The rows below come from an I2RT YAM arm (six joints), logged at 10 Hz.
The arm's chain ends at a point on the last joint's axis. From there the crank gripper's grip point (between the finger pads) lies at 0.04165 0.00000 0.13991 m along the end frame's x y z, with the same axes.
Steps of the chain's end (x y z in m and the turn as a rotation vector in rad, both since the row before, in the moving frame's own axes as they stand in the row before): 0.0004, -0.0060, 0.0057, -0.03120, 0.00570, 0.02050; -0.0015, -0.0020, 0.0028, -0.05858, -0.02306, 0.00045; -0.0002, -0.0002, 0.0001, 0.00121, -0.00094, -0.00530; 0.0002, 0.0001, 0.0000, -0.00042, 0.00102, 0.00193
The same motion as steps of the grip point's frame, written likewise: 0.0011, -0.0008, 0.0054, -0.03120, 0.00570, 0.02050; -0.0047, 0.0062, 0.0035, -0.05858, -0.02306, 0.00045; -0.0003, -0.0006, 0.0001, 0.00121, -0.00094, -0.00530; 0.0003, 0.0002, 0.0000, -0.00042, 0.00102, 0.00193
